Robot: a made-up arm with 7 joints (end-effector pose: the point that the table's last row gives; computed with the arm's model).
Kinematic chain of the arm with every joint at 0, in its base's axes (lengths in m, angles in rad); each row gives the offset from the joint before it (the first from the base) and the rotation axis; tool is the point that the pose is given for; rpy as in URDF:
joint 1: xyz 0 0 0.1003 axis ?
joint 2: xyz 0 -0.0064 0.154 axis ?
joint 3: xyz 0 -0.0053 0.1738 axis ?
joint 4: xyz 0 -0.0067 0.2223 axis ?
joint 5: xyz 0 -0.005 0.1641 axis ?
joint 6: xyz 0 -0.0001 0.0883 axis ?
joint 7: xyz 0 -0.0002 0.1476 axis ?
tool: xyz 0 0 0 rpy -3.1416 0 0
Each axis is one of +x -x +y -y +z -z.
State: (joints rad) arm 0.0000 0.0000 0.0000 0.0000 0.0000 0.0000 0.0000
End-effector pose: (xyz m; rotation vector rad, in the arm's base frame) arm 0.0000 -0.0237 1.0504 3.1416 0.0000 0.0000
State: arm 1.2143 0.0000 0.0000 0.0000 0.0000 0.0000 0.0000
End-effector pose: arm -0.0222 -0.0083 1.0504 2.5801 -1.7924 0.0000
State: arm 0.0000 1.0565 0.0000 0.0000 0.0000 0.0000 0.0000
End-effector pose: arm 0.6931 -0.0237 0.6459 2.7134 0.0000 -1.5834
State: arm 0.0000 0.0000 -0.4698 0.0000 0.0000 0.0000 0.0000
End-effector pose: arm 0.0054 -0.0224 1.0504 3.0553 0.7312 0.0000
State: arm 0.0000 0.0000 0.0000 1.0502 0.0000 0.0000 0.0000
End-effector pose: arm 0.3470 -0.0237 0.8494 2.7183 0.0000 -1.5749
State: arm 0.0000 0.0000 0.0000 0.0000 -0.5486 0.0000 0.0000
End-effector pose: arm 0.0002 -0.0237 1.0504 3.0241 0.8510 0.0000
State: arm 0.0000 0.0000 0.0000 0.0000 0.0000 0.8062 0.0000
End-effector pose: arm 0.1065 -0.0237 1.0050 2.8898 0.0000 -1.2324
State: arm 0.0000 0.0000 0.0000 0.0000 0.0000 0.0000 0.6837
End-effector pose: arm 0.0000 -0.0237 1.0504 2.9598 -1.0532 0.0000
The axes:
joint 1: -z
joint 2: +y
joint 3: -z
joint 4: +y
joint 5: -z
joint 6: +y
joint 7: -z

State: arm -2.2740 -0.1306 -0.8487 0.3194 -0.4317 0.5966 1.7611
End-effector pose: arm -0.1188 -0.0846 0.9901 1.6056 1.9822 1.0113
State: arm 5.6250 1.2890 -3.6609 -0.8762 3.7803 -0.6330 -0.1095
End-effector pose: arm 0.4621 0.5630 0.2754 1.6335 1.1069 -1.4464
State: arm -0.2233 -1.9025 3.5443 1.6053 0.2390 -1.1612 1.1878
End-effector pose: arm -0.4026 0.0045 -0.1959 0.5308 0.6705 1.7826
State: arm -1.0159 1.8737 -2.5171 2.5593 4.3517 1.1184 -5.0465
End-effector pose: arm 0.0981 0.1993 0.4354 2.7513 -1.2838 -0.6249
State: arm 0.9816 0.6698 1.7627 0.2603 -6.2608 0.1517 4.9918
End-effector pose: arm 0.1428 -0.4496 0.8844 -1.7668 1.8485 0.6235
